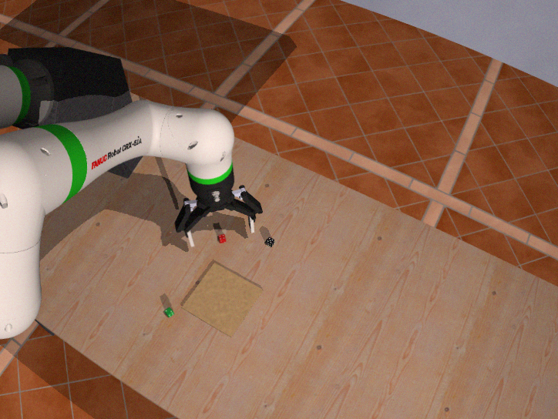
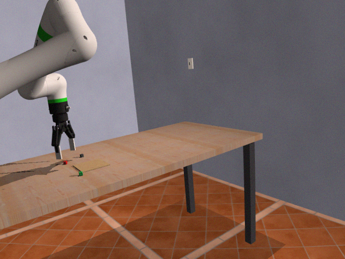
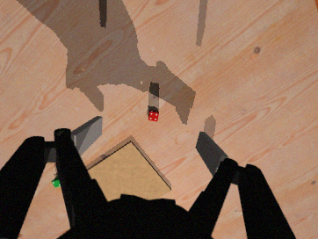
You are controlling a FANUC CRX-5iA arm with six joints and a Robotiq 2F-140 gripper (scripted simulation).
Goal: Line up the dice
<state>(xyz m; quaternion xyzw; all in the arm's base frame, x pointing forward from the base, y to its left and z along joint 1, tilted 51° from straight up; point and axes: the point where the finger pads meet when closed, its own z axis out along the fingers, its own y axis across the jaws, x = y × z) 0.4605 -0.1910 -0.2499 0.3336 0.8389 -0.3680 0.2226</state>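
The red die lies 50 mm below my hand, 10 mm to the left of it and 10 mm behind it. From my hand the other things lie so: green die 220 mm to the right, 50 mm below, 20 mm behind; then tan mat 130 mm to the right, 70 mm ahead, 60 mm below; then black die 100 mm ahead, 60 mm to the left, 50 mm below.
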